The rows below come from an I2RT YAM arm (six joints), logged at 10 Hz.
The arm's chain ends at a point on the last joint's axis. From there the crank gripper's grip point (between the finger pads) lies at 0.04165 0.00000 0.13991 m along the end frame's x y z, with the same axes.
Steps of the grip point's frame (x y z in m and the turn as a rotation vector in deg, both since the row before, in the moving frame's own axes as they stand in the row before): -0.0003, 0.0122, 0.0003, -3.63, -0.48, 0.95; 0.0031, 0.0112, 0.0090, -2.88, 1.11, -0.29; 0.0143, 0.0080, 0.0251, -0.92, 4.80, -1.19; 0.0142, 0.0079, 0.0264, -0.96, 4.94, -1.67; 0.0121, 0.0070, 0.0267, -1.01, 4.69, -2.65
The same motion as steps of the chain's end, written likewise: 0.0010, 0.0027, 0.0003, -3.63, -0.48, 0.95; 0.0004, 0.0044, 0.0100, -2.88, 1.11, -0.29; 0.0027, 0.0068, 0.0291, -0.92, 4.80, -1.19; 0.0023, 0.0070, 0.0305, -0.96, 4.94, -1.67; 0.0008, 0.0068, 0.0306, -1.01, 4.69, -2.65
